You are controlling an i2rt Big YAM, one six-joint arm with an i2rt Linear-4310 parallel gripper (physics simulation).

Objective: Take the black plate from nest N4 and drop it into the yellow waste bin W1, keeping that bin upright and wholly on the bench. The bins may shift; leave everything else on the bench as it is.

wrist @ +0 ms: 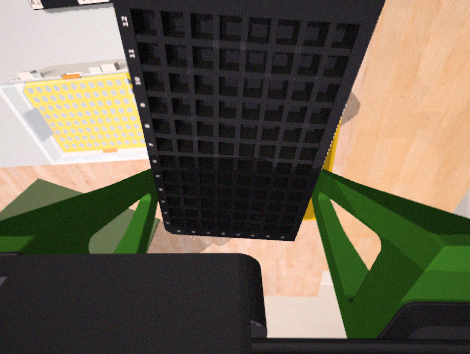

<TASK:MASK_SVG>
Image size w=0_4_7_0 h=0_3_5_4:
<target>my gripper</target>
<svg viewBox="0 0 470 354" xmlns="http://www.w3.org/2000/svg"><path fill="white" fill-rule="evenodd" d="M0 220L0 354L470 354L470 218L359 184L323 168L319 174L311 199L347 338L267 338L261 266L252 256L242 253L146 253L158 205L158 195L151 168L114 184ZM331 200L378 235L381 242L381 250L370 270L346 235ZM139 200L127 231L113 254L90 254L88 246L91 237Z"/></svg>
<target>black plate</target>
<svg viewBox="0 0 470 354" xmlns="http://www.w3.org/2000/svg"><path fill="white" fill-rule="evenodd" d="M112 0L165 230L175 235L294 242L386 0Z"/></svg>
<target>translucent box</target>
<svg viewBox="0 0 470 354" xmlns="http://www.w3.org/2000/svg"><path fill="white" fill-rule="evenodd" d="M149 159L126 58L47 66L37 71L29 70L17 73L19 78L0 84L0 95L52 165Z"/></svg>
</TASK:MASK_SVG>
